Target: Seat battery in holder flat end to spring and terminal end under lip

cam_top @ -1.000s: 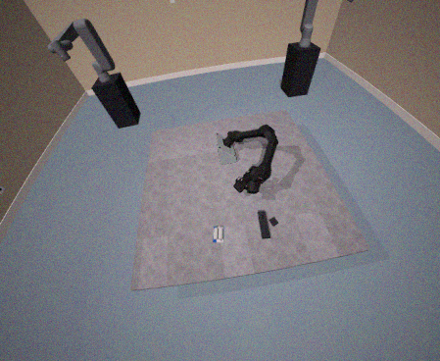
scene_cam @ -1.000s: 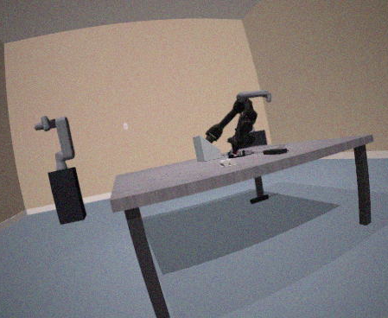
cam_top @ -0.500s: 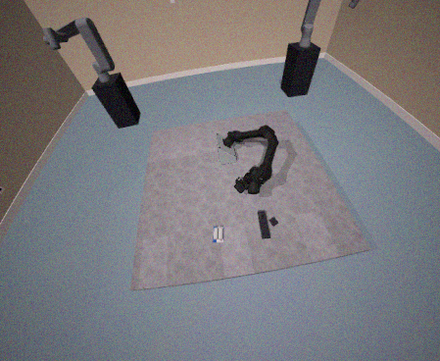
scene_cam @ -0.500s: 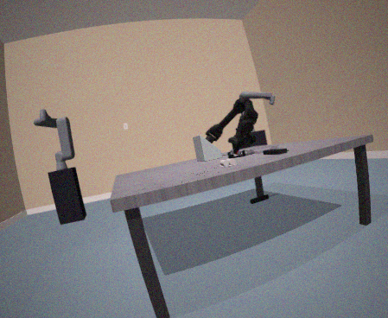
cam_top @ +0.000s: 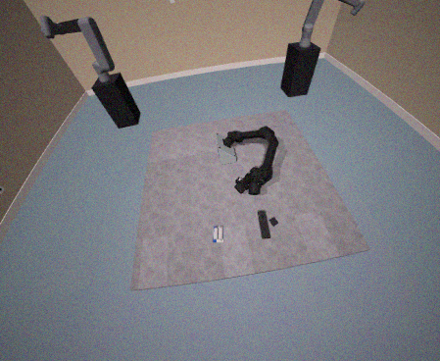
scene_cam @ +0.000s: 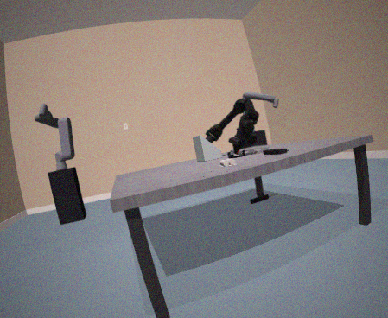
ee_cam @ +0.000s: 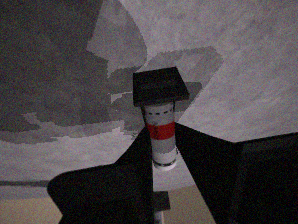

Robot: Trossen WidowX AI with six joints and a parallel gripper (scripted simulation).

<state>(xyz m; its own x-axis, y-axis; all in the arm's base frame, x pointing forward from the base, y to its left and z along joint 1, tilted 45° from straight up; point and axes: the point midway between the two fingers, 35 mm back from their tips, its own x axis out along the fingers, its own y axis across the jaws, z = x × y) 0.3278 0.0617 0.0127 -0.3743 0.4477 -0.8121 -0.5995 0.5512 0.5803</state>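
Now: the battery 10 mm above my gripper tip. The rest, counted from my gripper tip: small black block (290 mm ahead, 120 mm to the left, 20 mm below); black bar (300 mm ahead, 50 mm to the left, 10 mm below).
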